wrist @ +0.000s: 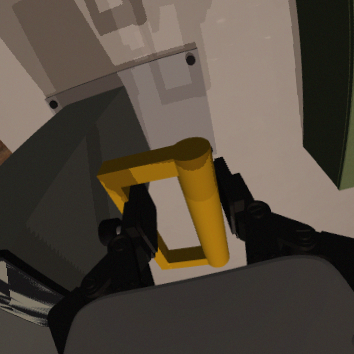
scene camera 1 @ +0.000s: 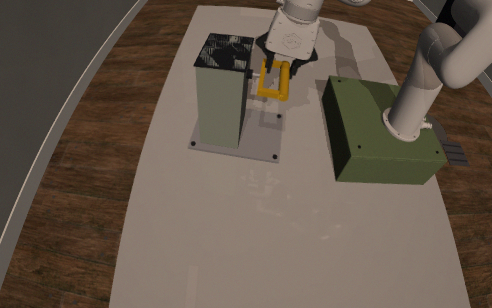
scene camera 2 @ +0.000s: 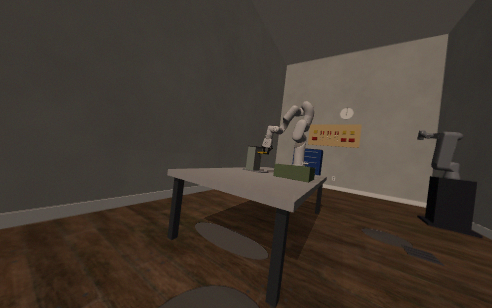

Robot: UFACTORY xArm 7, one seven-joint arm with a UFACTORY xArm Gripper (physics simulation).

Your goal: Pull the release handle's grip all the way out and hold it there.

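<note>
The yellow release handle is a rectangular loop with a thick round grip bar (scene camera 1: 284, 85) (wrist: 204, 210). A short metal rod (scene camera 1: 255, 75) joins it to the upright grey-green housing (scene camera 1: 220, 107) (scene camera 2: 250, 159) (wrist: 65, 135). My gripper (scene camera 1: 281, 71) (wrist: 181, 184) is open and straddles the grip bar from above. One finger is inside the loop, with a visible gap to the bar. The other finger is outside, close to the bar's far side. In scene camera 2 the handle and fingers are too small for detail.
The housing stands on a grey base plate (scene camera 1: 260, 145) (wrist: 175, 85) bolted to the pale table (scene camera 1: 225, 225) (scene camera 2: 225, 180). A green box (scene camera 1: 385, 125) (scene camera 2: 294, 172) (wrist: 325, 75) under the arm's base stands to the right of the housing in scene camera 1.
</note>
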